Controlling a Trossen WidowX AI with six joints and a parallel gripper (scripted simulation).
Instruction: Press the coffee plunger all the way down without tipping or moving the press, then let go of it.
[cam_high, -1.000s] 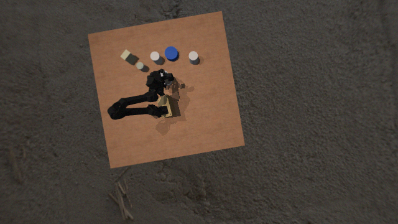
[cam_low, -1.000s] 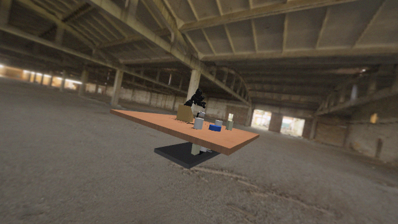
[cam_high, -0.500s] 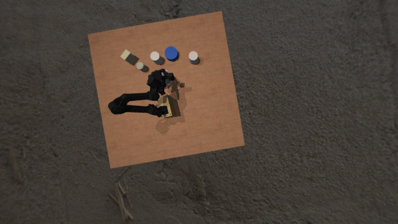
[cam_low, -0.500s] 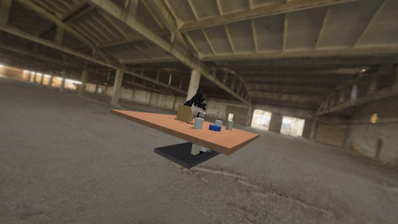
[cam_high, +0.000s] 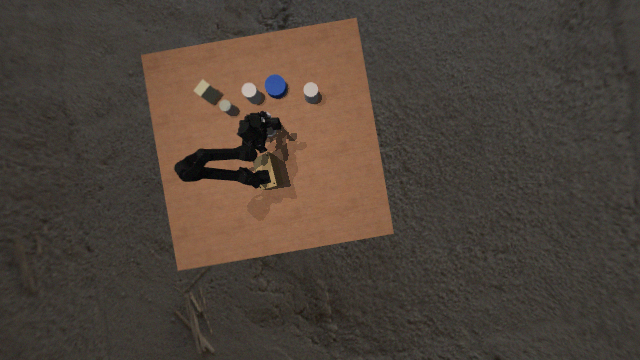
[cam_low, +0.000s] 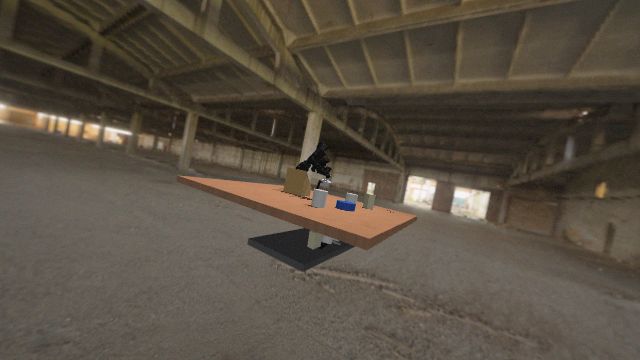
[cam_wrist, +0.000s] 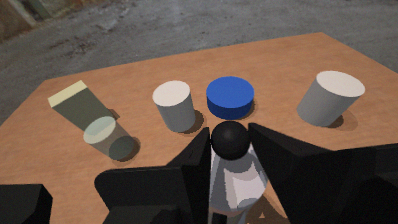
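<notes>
Right now my gripper tip is 4 cm past the coffee press, 2 cm to the right of it and 9 cm above it. Also, from my gripper tip: flat blue disc: 19 cm ahead, 8 cm to the right, 16 cm below.
</notes>
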